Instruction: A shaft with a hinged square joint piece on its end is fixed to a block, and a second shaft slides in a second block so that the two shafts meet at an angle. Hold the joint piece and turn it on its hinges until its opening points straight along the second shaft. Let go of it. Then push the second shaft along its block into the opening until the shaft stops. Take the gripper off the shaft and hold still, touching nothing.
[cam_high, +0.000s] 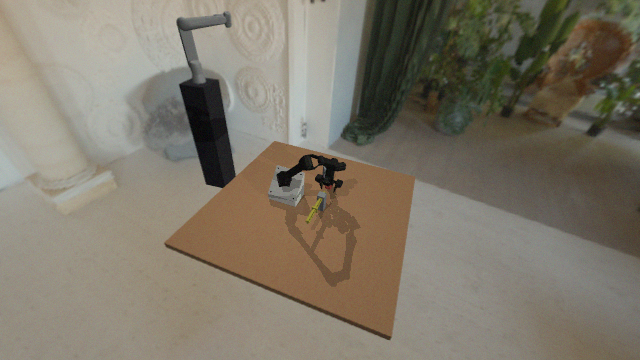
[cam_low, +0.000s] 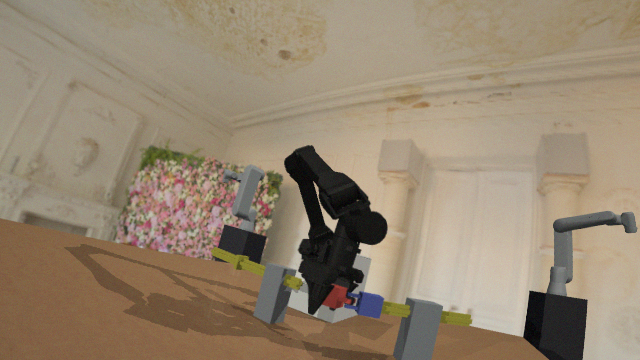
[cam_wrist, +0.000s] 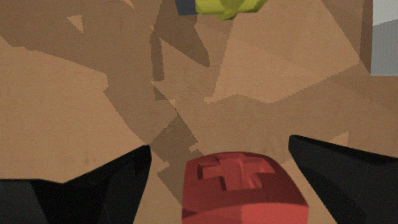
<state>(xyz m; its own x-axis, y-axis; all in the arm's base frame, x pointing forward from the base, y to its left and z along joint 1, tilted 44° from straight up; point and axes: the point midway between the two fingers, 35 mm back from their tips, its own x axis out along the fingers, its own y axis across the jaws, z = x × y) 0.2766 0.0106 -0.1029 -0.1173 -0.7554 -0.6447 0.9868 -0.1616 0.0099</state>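
The red joint piece is 20 mm to the left of my gripper tip and 40 mm above it.
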